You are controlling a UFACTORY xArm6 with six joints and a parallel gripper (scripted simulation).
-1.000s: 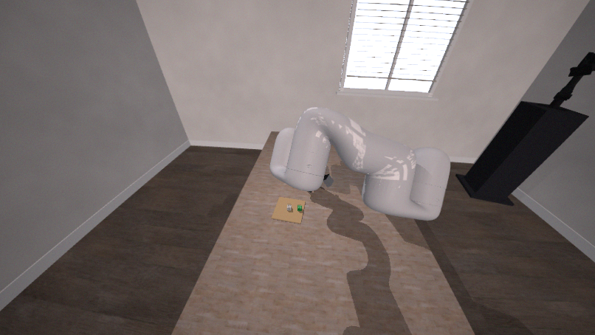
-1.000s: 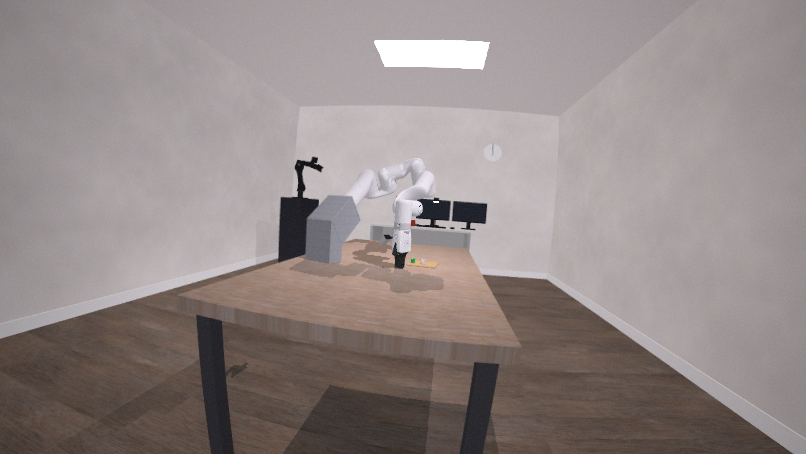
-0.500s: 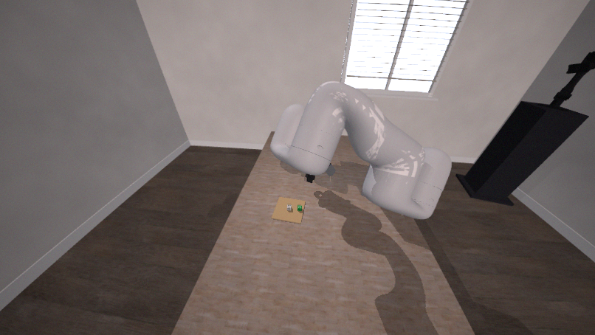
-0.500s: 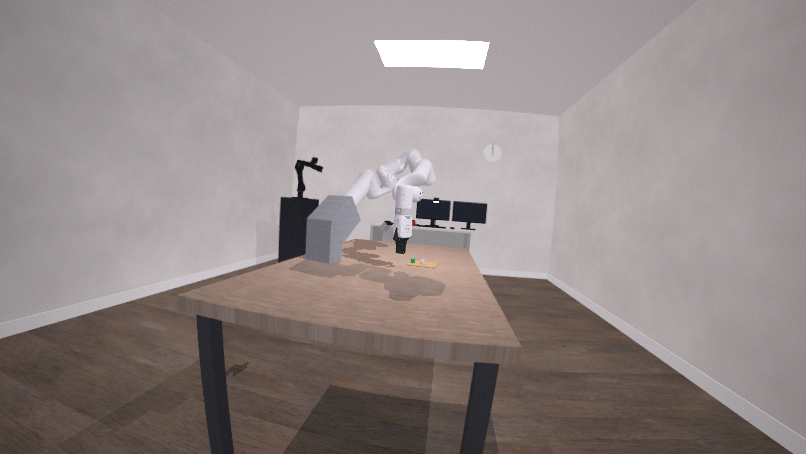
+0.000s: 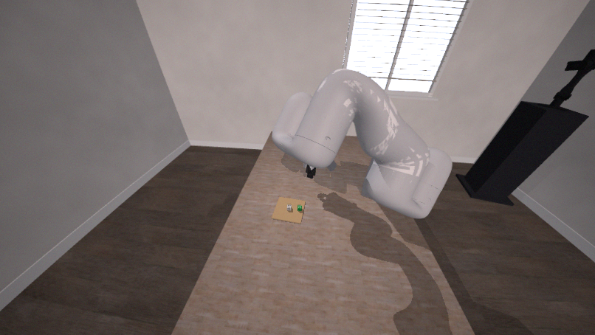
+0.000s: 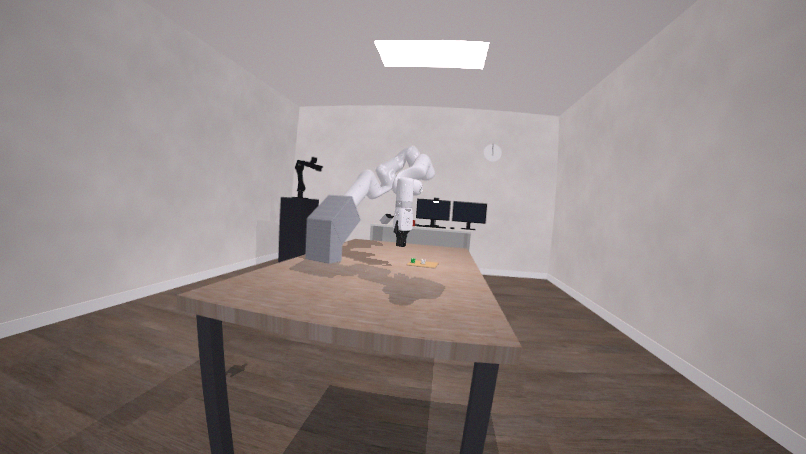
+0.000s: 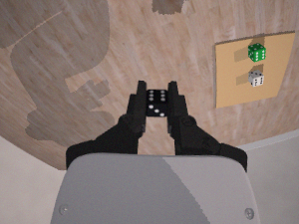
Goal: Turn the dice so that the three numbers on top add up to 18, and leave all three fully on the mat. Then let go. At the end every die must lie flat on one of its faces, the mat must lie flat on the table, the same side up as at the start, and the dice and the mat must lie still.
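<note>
Right now the black die is 10 mm ahead of my hand and 10 mm below it. From my hand the other things lie so: mat (60 mm ahead, 170 mm to the left, 120 mm below); then white die (60 mm ahead, 170 mm to the left, 110 mm below); then green die (10 mm ahead, 150 mm to the left, 110 mm below).
</note>
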